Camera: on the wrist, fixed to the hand. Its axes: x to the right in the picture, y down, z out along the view.
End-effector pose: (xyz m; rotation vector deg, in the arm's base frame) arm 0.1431 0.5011 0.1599 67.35 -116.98 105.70
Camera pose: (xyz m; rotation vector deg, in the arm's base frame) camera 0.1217 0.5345 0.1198 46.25 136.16 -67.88
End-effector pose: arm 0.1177 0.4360 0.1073 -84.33 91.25 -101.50
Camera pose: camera 0.0876 0.4563 0.0641 10.91 130.36 -44.96
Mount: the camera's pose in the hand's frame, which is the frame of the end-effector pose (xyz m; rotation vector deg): -0.0235 0.0425 -0.0287 -23.19 19.56 85.04
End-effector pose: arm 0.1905 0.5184 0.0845 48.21 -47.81 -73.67
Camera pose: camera 0.2330 0.5474 0.1077 -1.66 -35.33 2.39
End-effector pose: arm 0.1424 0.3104 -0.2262 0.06 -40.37 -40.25
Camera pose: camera 0.1718 0.3507 -0.2526 -39.59 -5.03 34.14
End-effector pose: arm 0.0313 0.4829 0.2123 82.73 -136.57 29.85
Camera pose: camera 0.0059 0.5325 0.2212 -40.79 -148.78 24.91
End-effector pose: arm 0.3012 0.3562 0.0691 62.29 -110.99 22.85
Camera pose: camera 0.2877 0.4109 0.0723 -45.55 -116.46 47.11
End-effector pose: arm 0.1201 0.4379 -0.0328 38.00 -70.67 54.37
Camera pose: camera 0.0953 0.4769 -0.0652 -51.48 -83.46 102.86
